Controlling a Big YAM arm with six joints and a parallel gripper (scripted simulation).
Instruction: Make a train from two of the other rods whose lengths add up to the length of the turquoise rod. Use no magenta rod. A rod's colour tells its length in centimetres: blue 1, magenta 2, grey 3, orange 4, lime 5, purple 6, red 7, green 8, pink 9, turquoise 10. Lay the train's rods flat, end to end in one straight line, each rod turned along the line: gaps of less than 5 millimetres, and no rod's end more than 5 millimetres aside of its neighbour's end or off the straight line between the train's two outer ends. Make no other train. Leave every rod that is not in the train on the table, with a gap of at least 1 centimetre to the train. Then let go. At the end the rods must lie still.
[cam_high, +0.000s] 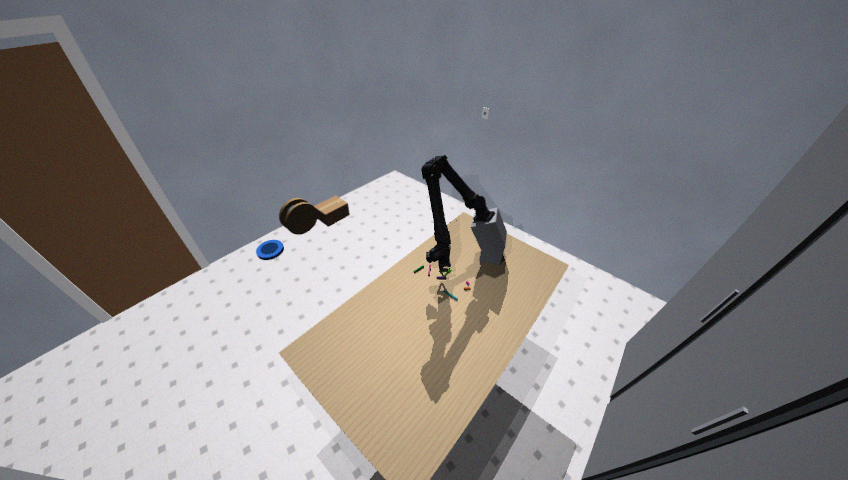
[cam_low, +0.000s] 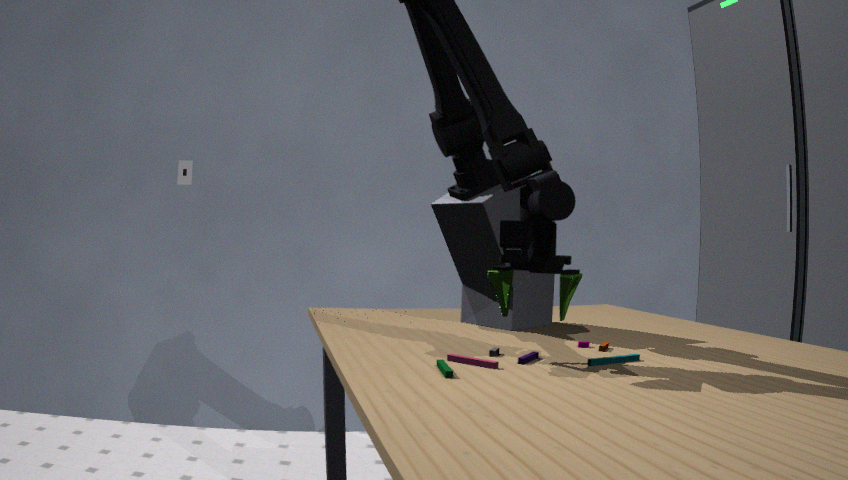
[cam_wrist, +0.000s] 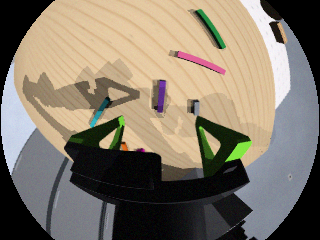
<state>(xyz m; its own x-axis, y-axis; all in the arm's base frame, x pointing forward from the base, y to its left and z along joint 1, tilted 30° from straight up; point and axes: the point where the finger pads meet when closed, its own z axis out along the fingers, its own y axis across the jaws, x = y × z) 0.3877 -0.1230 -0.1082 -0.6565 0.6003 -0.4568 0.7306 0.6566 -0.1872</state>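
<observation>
Now: the purple rod 7 cm below my hand. Also, from my hand: long pink rod (1 cm behind, 10 cm to the right, 7 cm below); then small grey rod (6 cm behind, 3 cm to the right, 7 cm below); then turquoise rod (8 cm ahead, 11 cm to the left, 7 cm below).
</observation>
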